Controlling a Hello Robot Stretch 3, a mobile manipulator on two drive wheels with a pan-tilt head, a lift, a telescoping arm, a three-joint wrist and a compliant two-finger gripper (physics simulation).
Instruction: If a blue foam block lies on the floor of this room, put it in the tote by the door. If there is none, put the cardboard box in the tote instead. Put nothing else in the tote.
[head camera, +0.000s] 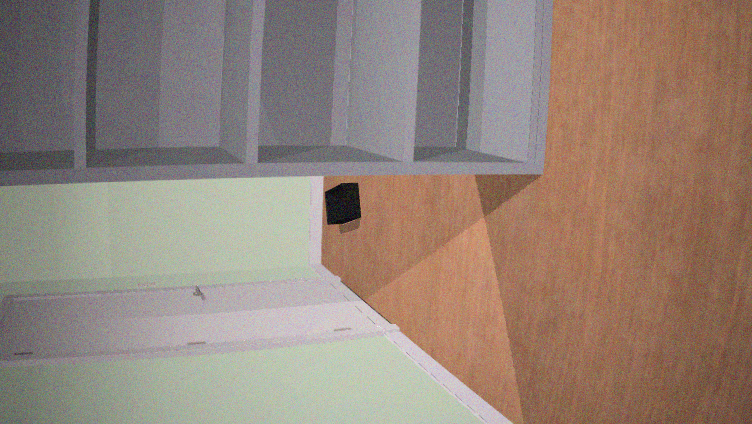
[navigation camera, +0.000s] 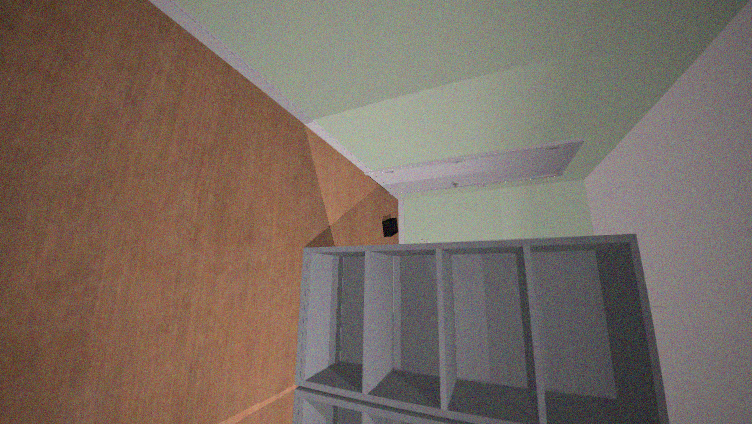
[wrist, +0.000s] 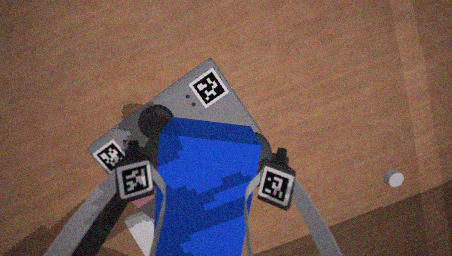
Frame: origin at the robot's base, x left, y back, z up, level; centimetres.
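Seen in the pictures: gripper, fingertip midpoint: (wrist: 208, 149); robot's base, link origin: (wrist: 171, 109).
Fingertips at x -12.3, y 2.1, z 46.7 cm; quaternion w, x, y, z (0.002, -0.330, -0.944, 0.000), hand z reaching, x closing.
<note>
Pixels of each thing's top centre, then the offset from my fingertips to it. Level surfaces: height alone.
- blue foam block, top centre: (wrist: 203, 206) dx +1.6, dy +1.7, dz +4.3 cm
- wooden floor, surface height: dz -46.7 cm
- small white cylinder, top centre: (wrist: 396, 179) dx -31.8, dy +55.3, dz -44.3 cm
My gripper (wrist: 208, 149) is shut on a blue foam block (wrist: 205, 175) in the wrist view, with a fingertip against each side of it. The block is held above my base (wrist: 175, 102). A small black box-like thing (head camera: 343, 203) (navigation camera: 389, 227) stands on the floor by the wall corner, near the door (head camera: 210, 321) (navigation camera: 489, 162). I cannot tell its inside, or whether it is the tote. The cardboard box does not show in these views.
A tall grey shelf unit (head camera: 252, 105) (navigation camera: 444, 337) stands between me and the black thing, partly across the view of the corner. Pale green walls (head camera: 210, 226) (navigation camera: 394, 63) meet the wooden floor (head camera: 631, 237) (navigation camera: 157, 237). A small white cylinder (wrist: 395, 178) is on the floor near my base.
</note>
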